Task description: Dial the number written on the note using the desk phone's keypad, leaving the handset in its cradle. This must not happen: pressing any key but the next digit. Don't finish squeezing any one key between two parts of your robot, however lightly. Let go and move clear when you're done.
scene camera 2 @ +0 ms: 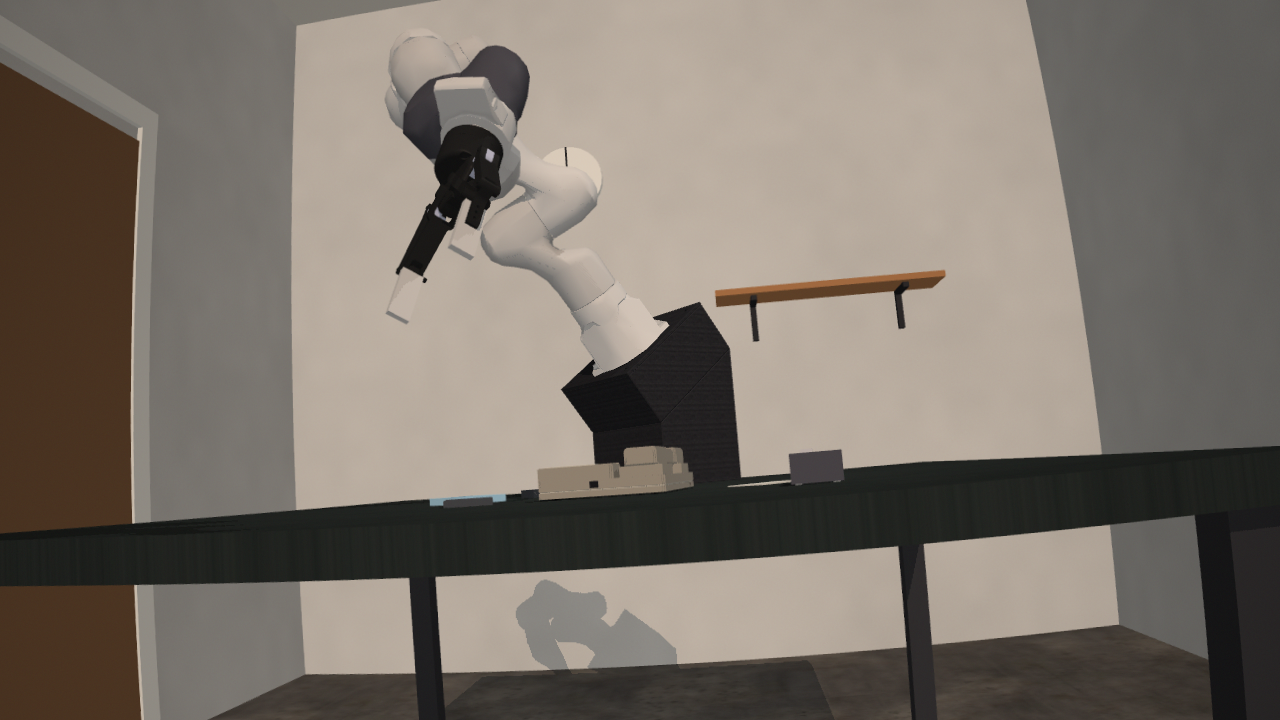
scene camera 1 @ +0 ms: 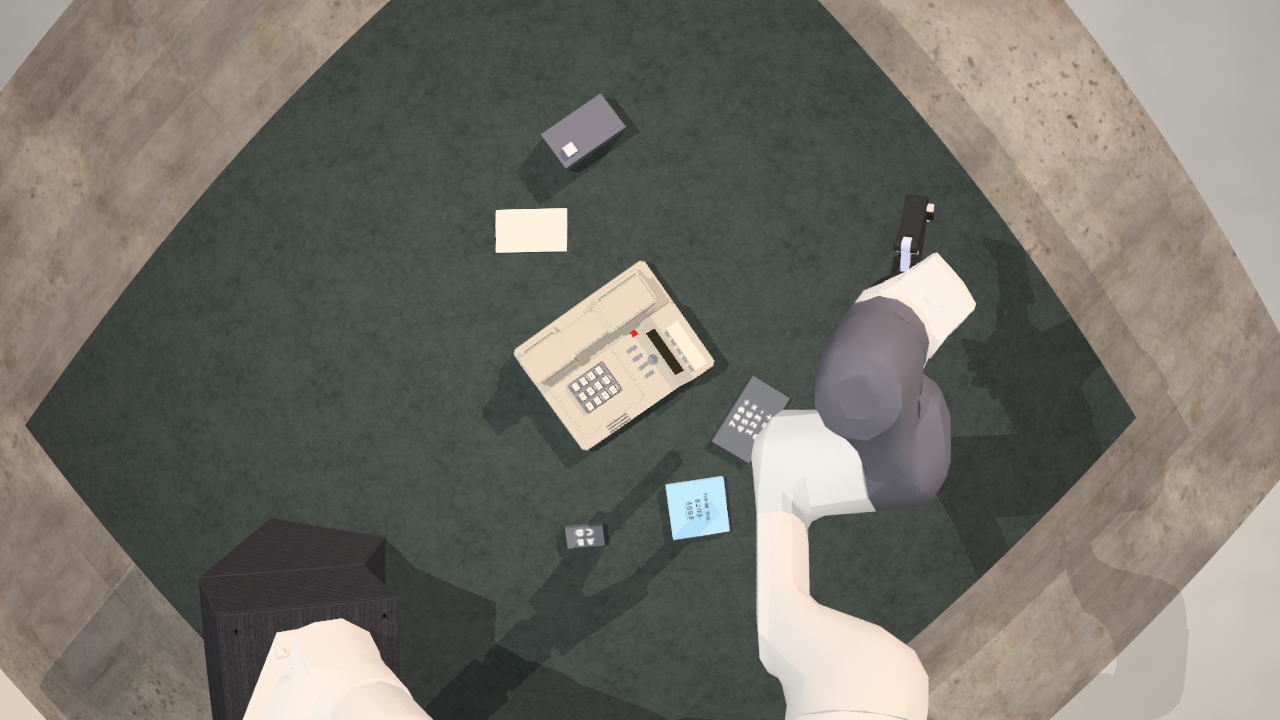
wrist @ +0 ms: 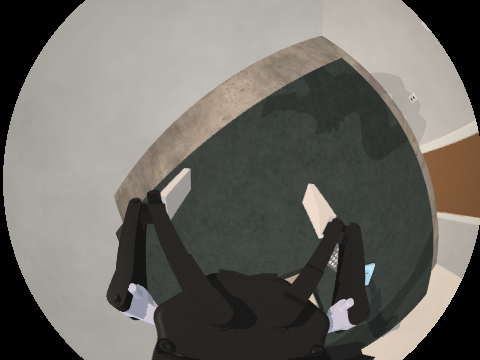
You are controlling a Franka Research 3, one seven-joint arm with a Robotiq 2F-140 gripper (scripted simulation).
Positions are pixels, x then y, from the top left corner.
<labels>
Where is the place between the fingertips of my gripper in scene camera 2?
427, 286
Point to a cream card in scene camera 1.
At 524, 230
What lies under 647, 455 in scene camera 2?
A handset.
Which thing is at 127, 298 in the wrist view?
My gripper.
</labels>
